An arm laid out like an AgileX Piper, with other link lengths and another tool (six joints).
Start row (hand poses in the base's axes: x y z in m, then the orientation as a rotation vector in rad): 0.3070 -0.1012 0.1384 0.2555 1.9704 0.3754
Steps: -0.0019 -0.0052 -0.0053 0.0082 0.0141 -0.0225; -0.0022 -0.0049 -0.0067 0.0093 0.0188 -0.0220; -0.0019 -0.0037 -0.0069 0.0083 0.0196 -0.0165; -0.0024 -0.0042 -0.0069 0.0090 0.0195 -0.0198; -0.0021 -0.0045 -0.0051 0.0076 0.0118 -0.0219; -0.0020 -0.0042 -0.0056 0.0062 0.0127 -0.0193; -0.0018 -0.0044 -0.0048 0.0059 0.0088 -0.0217; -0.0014 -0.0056 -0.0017 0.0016 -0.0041 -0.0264; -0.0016 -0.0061 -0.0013 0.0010 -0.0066 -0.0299; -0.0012 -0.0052 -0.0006 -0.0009 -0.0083 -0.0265
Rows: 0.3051 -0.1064 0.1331 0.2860 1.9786 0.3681; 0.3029 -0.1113 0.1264 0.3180 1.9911 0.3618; 0.3010 -0.1150 0.1195 0.3442 2.0055 0.3578; 0.2986 -0.1192 0.1126 0.3742 2.0187 0.3524; 0.2965 -0.1237 0.1075 0.4037 2.0238 0.3451; 0.2945 -0.1279 0.1019 0.4300 2.0304 0.3378; 0.2927 -0.1323 0.0971 0.4576 2.0323 0.3292; 0.2913 -0.1379 0.0954 0.4840 2.0204 0.3155; 0.2897 -0.1440 0.0941 0.5127 2.0048 0.2995; 0.2885 -0.1492 0.0935 0.5362 1.9885 0.2840
